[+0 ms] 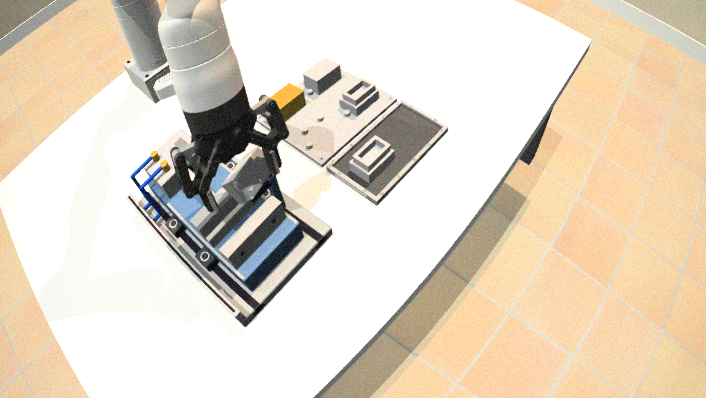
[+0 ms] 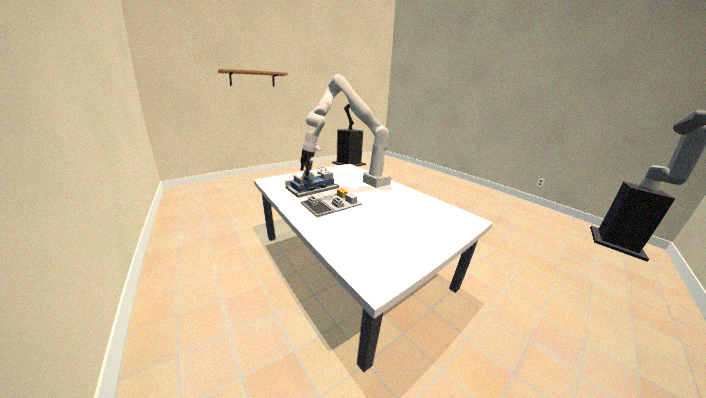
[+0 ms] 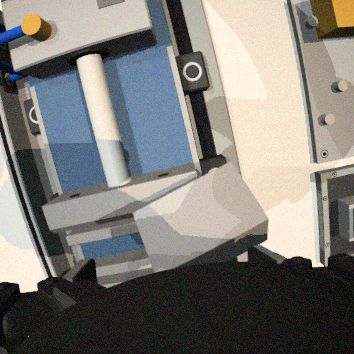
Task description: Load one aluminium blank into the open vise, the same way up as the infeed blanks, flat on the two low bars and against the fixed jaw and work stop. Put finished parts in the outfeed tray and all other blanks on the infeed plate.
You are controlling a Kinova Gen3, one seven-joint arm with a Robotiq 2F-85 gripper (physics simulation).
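Places are measured from the arm's base along level axes (x ahead, y left, z up), in metres.
Where they show: gripper, fingertip midpoint: [image 1: 244, 190] [image 2: 303, 173]; arm's base, link origin: [image 1: 155, 59] [image 2: 375, 174].
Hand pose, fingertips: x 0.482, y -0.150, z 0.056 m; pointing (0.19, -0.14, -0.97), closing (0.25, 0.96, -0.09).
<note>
Each offset is from my fingertips to the top centre of the thing. "spot": to the spot under its first point.
The vise has a pale fixed jaw [image 1: 256, 227] and a grey moving jaw [image 3: 85, 210], with a gap between them. A grey aluminium blank {dx -0.017, dy +0.022, dz +0.021 m} [image 1: 248, 179] [image 3: 200, 215] lies tilted and skewed across the moving jaw's end, above the gap, near the blue work stop post {dx -0.001, dy +0.043, dz -0.021 m} [image 1: 277, 191]; its contacts underneath are hidden. My gripper [image 1: 244, 190] [image 2: 306, 173] [image 3: 172, 270] is open around the blank, one finger on each side, holding nothing. The infeed plate {dx -0.078, dy +0.245, dz -0.111 m} [image 1: 332, 137] [image 3: 332, 65] bears a plain grey blank {dx -0.120, dy +0.295, dz -0.075 m} [image 1: 322, 76] and a pocketed part {dx -0.031, dy +0.286, dz -0.076 m} [image 1: 359, 98]. Another pocketed part {dx +0.061, dy +0.185, dz -0.078 m} [image 1: 371, 159] sits in the outfeed tray [image 1: 412, 166].
A yellow block {dx -0.131, dy +0.205, dz -0.075 m} [image 1: 291, 102] [image 2: 342, 193] [image 3: 342, 17] is on the infeed plate's edge nearest the arm. Blue pipes with yellow ends {spot: dx -0.187, dy -0.055, dz -0.012 m} [image 1: 145, 165] rise at the vise's rear. Clamps {spot: dx -0.032, dy -0.090, dz -0.081 m} [image 1: 205, 257] line its side. Small pins {dx -0.064, dy +0.217, dz -0.103 m} [image 1: 320, 119] stand on the infeed plate.
</note>
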